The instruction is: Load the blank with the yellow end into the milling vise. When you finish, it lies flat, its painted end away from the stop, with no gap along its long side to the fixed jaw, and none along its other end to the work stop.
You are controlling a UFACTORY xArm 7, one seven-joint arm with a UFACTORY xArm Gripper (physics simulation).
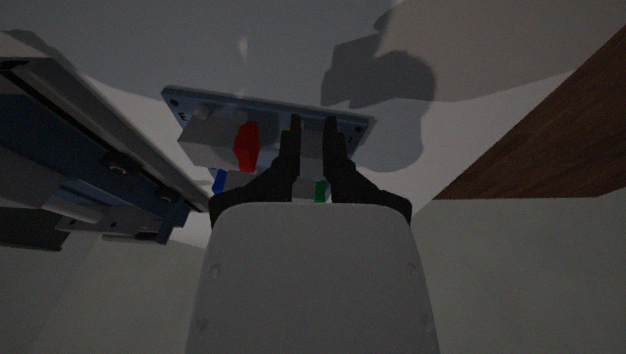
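The blank with the yellow end (pixel 311 145) lies on the blue fixture plate (pixel 187 100), partly hidden by the fingers. A sliver of its yellow end shows just left of the left finger, and its grey body shows through the gap between the fingers. My gripper (pixel 312 128) is partly closed, with a narrow open gap and nothing held. The fingers look to be over the blank, both within its length; their exact height above it cannot be told. The milling vise (pixel 150 172) appears to be the large blue and grey assembly at the left, cut off by the frame edge.
A red-ended blank (pixel 247 146) lies left of the fingers. A blue-ended blank (pixel 219 181) shows below it, and a green-ended one (pixel 320 191) below the fingertips, partly hidden by the gripper body. Pegs stand on the plate. A brown wooden surface (pixel 540 135) is at the right.
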